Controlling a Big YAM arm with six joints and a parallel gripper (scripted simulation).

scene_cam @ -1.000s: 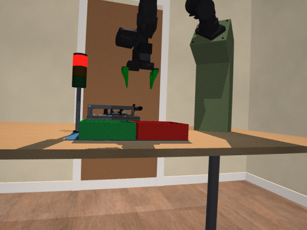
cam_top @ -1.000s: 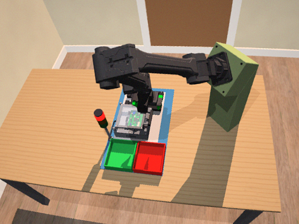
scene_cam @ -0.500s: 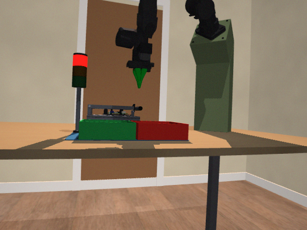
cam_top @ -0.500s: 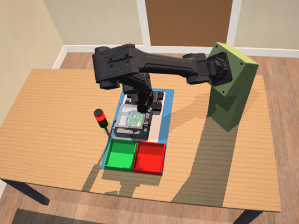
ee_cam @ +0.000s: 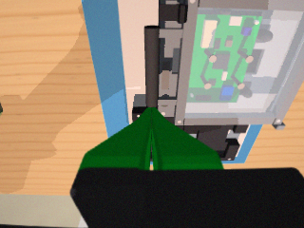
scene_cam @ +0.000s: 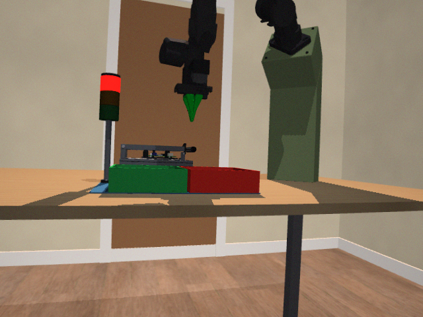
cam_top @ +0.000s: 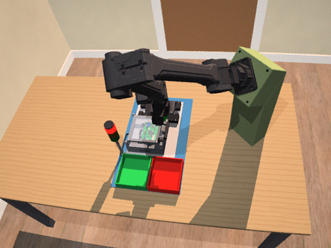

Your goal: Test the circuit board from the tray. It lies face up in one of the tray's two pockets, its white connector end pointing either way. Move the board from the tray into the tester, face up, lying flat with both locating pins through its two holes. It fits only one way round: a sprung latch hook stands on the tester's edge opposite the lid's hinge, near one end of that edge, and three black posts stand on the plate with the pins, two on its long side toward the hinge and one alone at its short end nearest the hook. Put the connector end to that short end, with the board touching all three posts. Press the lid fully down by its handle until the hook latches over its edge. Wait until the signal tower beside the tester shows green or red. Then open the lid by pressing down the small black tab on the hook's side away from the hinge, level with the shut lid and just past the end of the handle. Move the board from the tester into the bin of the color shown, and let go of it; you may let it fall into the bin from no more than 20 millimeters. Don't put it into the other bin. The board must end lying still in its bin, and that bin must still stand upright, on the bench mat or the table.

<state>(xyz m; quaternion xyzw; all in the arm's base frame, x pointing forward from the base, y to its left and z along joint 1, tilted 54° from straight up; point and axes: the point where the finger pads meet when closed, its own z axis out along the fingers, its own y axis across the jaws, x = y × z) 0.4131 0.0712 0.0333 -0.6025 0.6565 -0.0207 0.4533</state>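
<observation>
Right now the latch hook is 9 cm below my hand, 6 cm to the left of it and 1 cm ahead of it. From my hand the other things lie so: tester plate: 11 cm below, 9 cm ahead, 2 cm to the left; then green circuit board: 11 cm below, 8 cm ahead, 2 cm to the left; then tester lid: 9 cm below, 9 cm ahead, 2 cm to the left.
</observation>
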